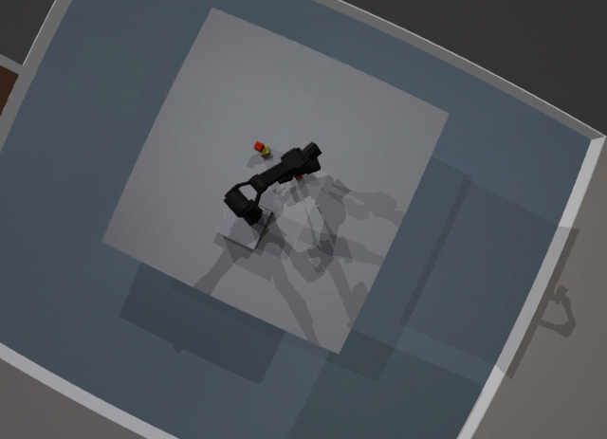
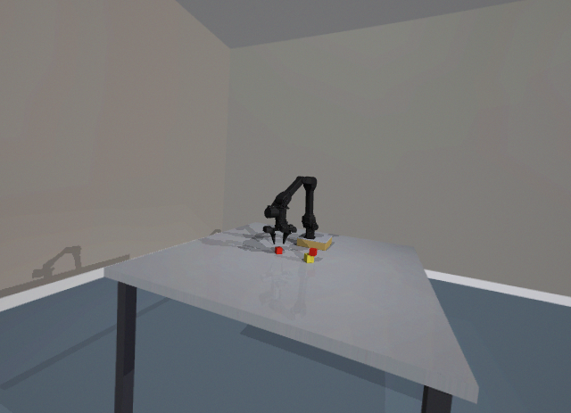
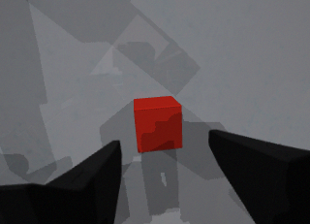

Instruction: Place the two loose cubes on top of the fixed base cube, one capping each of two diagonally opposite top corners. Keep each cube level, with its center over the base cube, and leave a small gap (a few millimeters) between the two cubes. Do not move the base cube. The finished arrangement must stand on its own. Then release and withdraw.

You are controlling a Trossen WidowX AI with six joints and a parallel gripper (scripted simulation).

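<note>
Now: the yellow base cube 190 mm to the left of my gripper tip, 50 mm ahead of it and 30 mm below it.
</note>
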